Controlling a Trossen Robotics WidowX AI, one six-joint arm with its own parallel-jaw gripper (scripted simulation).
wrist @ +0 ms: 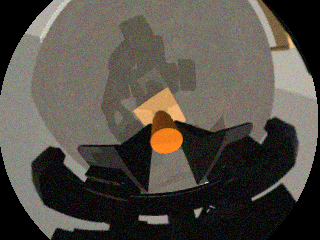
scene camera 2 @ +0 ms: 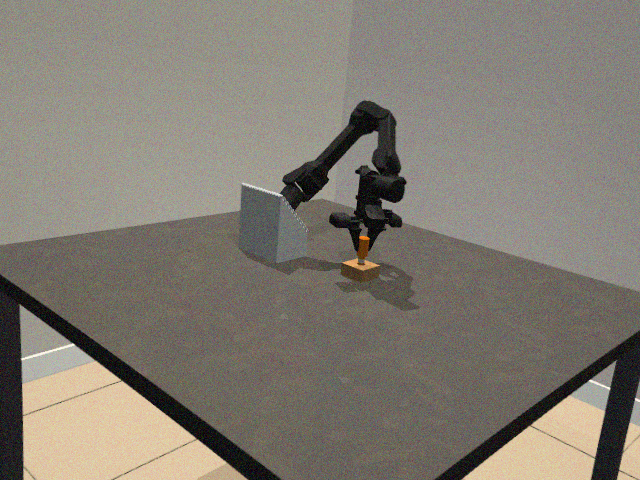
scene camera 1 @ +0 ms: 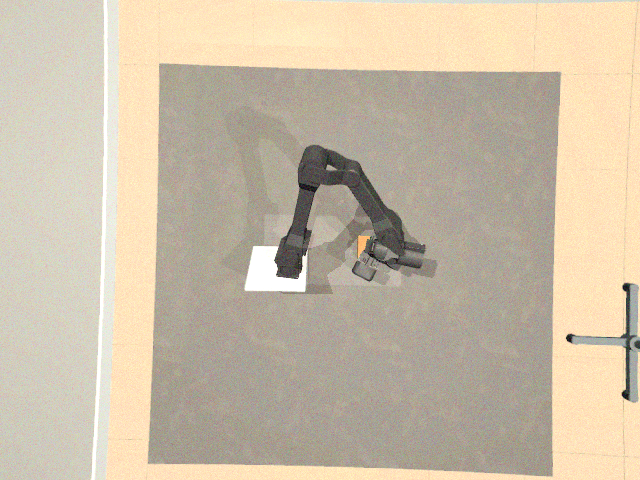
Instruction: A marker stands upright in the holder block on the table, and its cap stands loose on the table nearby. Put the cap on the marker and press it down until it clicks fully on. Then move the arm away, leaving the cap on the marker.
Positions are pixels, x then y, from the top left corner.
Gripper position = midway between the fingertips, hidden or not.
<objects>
My gripper (scene camera 2: 362,251) carries an orange cap (wrist: 165,137).
</objects>
